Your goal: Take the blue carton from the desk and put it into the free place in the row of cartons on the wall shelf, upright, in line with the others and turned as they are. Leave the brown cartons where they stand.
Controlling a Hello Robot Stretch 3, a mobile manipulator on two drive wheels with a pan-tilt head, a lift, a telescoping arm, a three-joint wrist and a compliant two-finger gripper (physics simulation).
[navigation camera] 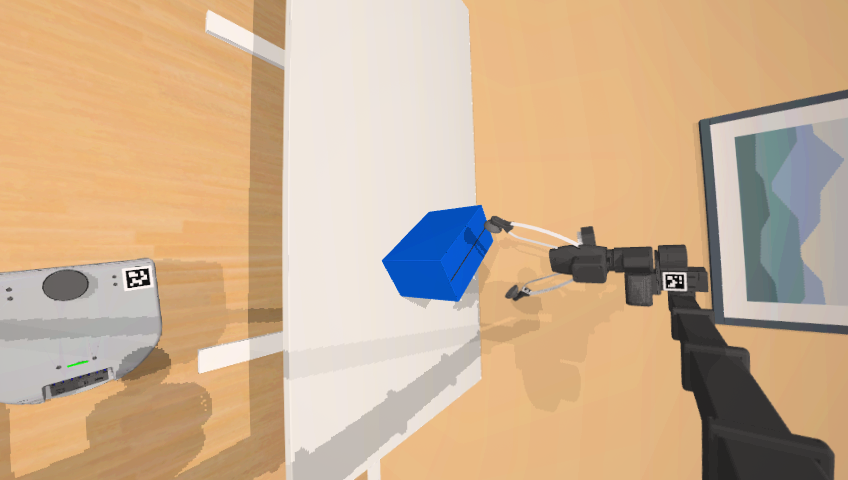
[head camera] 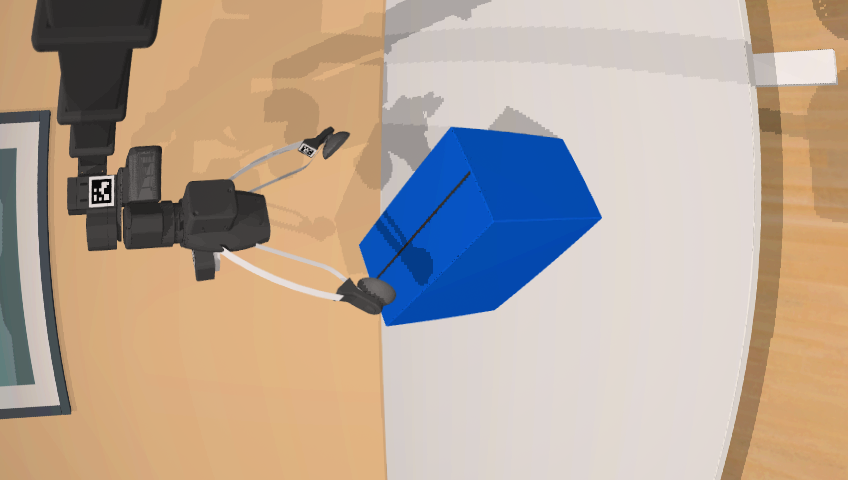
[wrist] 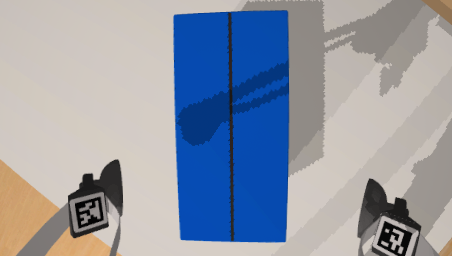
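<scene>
The blue carton stands on the white desk, with a dark line along its top face. It is turned at an angle to the desk edges in the head and navigation views. My gripper is open and empty, above the level of the carton's top. In the wrist view, the carton's long sides run nearly straight up and down between the two fingertips, with a gap on each side. The wall shelf and the brown cartons do not show.
A framed picture hangs on the wall beside the wrist and arm. My base stands on the wooden floor on the other side of the desk. White desk legs reach out under the desk edge.
</scene>
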